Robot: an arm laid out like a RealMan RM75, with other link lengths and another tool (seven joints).
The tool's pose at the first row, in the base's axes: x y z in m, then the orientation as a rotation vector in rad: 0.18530, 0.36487, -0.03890, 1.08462, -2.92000, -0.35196
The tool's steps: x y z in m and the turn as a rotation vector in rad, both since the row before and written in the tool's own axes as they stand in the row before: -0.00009, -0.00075, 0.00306, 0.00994, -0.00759, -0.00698; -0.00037, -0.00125, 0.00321, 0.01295, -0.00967, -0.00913; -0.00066, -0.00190, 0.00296, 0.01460, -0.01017, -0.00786; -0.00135, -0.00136, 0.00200, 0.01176, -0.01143, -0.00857; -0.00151, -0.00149, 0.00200, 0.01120, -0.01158, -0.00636
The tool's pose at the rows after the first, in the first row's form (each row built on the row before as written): 0.18559, 0.36501, -0.04204, -1.09433, 2.92014, 0.34185; 0.18645, 0.36499, -0.04540, -1.10085, 2.90383, 0.32668; 0.18803, 0.36463, -0.04859, -1.10496, 2.88756, 0.30944; 0.18986, 0.36492, -0.05065, -1.10977, 2.87016, 0.29708; 0.19193, 0.36523, -0.05268, -1.11139, 2.85410, 0.28581
